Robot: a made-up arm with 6 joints.
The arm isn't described. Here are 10 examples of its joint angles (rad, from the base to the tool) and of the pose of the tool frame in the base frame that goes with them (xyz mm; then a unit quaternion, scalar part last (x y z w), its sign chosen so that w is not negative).
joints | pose
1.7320 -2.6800 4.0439 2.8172 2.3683 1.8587 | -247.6 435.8 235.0 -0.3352 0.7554 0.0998 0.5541
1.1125 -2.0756 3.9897 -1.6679 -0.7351 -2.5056 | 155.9 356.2 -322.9 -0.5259 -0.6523 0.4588 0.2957
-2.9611 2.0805 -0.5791 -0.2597 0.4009 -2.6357 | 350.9 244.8 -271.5 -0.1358 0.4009 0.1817 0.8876
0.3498 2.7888 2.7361 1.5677 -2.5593 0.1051 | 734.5 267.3 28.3 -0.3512 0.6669 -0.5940 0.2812
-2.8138 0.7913 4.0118 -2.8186 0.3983 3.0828 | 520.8 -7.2 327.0 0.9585 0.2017 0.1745 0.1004
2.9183 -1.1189 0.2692 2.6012 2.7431 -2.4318 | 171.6 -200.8 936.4 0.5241 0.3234 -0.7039 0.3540
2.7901 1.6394 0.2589 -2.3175 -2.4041 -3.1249 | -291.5 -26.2 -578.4 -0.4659 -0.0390 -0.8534 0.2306
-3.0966 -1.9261 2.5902 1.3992 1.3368 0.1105 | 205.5 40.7 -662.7 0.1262 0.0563 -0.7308 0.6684
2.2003 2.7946 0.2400 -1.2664 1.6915 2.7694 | 381.1 -429.6 -350.5 0.8492 0.4398 0.0431 0.2892
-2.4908 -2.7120 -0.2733 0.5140 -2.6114 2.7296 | 451.4 545.1 258.7 -0.1355 0.9049 -0.3626 0.1768
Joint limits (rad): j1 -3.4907..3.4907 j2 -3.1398..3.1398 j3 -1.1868..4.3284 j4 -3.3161..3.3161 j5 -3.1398..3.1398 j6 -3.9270..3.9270
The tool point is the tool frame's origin. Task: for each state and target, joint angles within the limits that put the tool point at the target. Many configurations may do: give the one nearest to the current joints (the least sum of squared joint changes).
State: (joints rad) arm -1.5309 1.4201 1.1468 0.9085 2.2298 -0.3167
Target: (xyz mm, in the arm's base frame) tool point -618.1 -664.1 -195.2
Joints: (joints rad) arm -2.1843 1.7445 1.1274 0.8385 2.2298 -0.3167
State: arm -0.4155 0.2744 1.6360 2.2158 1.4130 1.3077
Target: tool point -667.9 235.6 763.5
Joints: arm -0.2010 -0.4795 1.8406 2.1293 1.4130 1.3077
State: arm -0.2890 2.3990 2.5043 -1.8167 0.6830 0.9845
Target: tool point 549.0 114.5 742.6
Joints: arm 0.0790 1.6787 3.0698 -1.9658 0.6830 0.9845
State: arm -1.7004 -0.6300 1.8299 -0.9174 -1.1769 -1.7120
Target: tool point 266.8 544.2 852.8
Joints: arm -2.2095 -0.2830 2.3473 -0.9285 -1.1769 -1.7120
